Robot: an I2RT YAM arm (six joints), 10 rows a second.
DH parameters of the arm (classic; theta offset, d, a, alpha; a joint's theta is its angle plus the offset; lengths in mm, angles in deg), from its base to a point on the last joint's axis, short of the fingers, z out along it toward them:
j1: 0 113.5 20 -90
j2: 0 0 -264 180
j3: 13.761 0 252.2 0
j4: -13.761 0 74 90
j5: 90 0 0 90
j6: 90 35.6 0 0
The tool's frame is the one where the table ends.
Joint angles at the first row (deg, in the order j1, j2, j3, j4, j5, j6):
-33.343 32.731 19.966 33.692 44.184 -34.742
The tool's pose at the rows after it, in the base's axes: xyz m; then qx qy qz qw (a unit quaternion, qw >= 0):
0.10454 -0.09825 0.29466 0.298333 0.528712 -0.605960 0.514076
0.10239 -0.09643 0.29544 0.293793 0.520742 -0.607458 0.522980
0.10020 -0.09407 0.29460 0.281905 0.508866 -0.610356 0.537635
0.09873 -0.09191 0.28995 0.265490 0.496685 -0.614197 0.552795
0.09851 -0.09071 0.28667 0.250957 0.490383 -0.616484 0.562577
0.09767 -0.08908 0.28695 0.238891 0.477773 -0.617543 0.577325
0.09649 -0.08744 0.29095 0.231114 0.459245 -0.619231 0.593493
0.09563 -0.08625 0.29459 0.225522 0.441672 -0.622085 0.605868
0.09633 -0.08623 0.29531 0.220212 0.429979 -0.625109 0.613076
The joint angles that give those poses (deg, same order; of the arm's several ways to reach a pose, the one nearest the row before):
-33.343 32.075 19.376 34.042 43.746 -35.375
-33.342 31.243 18.850 35.332 43.004 -35.944
-33.340 30.413 17.583 38.328 41.345 -37.125
-33.345 29.955 15.441 42.675 39.221 -38.587
-33.341 29.954 14.086 45.540 37.432 -39.617
-33.344 29.954 13.300 48.532 35.615 -40.271
-33.345 30.218 13.191 51.768 34.193 -40.794
-33.344 30.787 13.148 55.025 33.189 -41.407
-33.343 32.012 12.820 58.370 32.425 -42.042

